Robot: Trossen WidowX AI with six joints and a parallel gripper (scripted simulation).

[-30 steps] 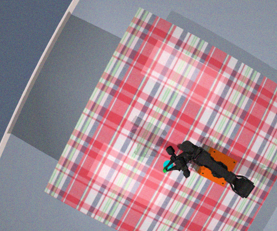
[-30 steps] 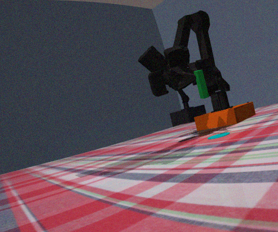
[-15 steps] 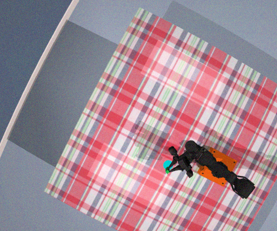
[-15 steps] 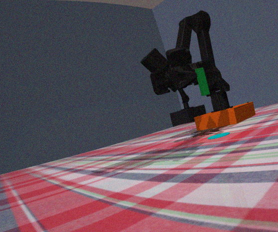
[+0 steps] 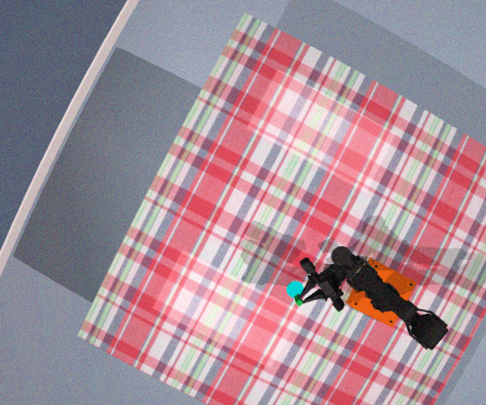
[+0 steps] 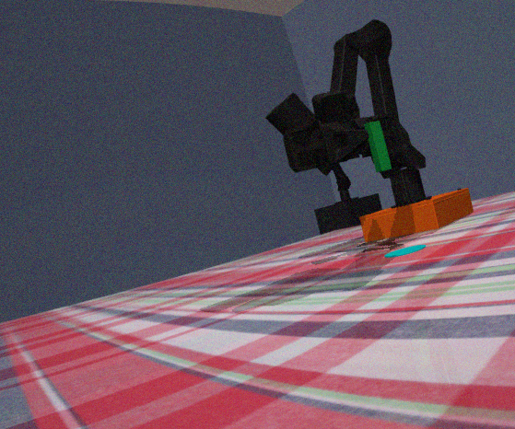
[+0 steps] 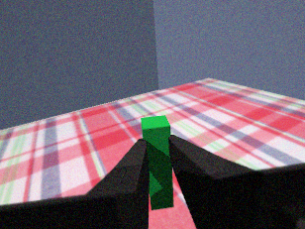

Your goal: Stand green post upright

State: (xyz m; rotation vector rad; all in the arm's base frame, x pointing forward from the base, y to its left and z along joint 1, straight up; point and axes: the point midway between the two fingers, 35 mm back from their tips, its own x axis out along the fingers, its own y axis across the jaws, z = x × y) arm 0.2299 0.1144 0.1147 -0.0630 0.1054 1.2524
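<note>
The cyan circle lies 10 mm behind my gripper tip and 160 mm below it. From my gripper tip the other things lie so: green post (20 mm below).
</note>
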